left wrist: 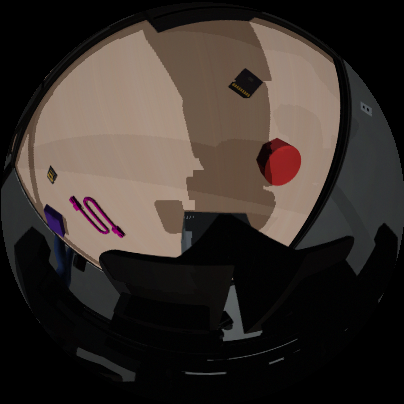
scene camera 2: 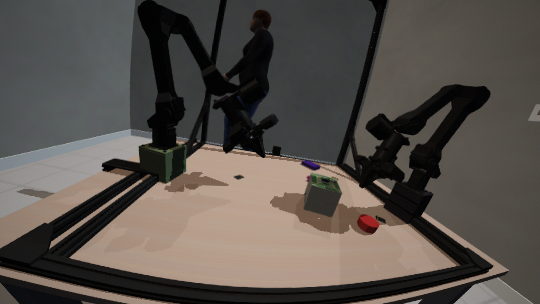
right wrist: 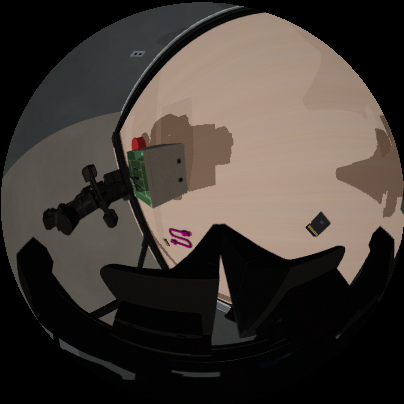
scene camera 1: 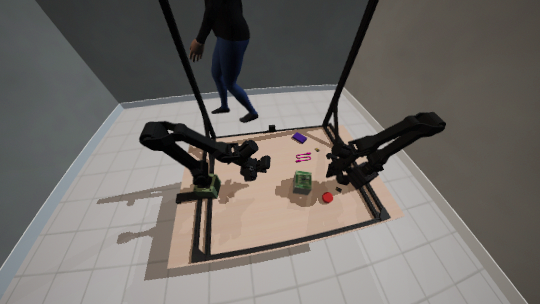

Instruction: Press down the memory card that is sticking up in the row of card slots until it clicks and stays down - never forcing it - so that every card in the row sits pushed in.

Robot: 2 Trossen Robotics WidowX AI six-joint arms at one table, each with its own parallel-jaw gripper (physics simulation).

My left gripper is shut, holding nothing. Also in view: a red round button. My right gripper is shut and holds nothing.
My left gripper also shows in the left wrist view and in the right wrist view. My right gripper shows as well in the right wrist view.
